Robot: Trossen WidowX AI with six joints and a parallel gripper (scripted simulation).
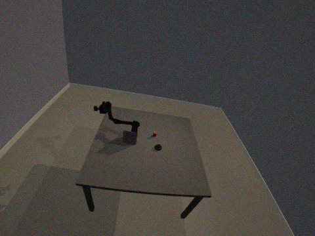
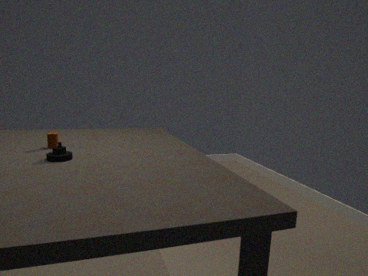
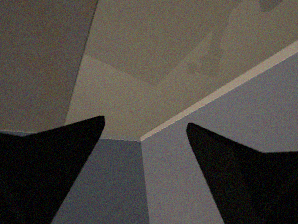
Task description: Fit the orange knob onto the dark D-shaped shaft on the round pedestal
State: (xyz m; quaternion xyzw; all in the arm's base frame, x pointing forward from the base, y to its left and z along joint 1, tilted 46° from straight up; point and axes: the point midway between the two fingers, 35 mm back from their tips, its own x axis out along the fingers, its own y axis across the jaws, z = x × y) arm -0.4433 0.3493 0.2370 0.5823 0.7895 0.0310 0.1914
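Right now my gripper tip is 74 cm short of the orange knob, 35 cm to the left of it and 6 cm above it. The rest, counted from my gripper tip: dark pedestal 76 cm ahead, 55 cm to the right, 6 cm below.
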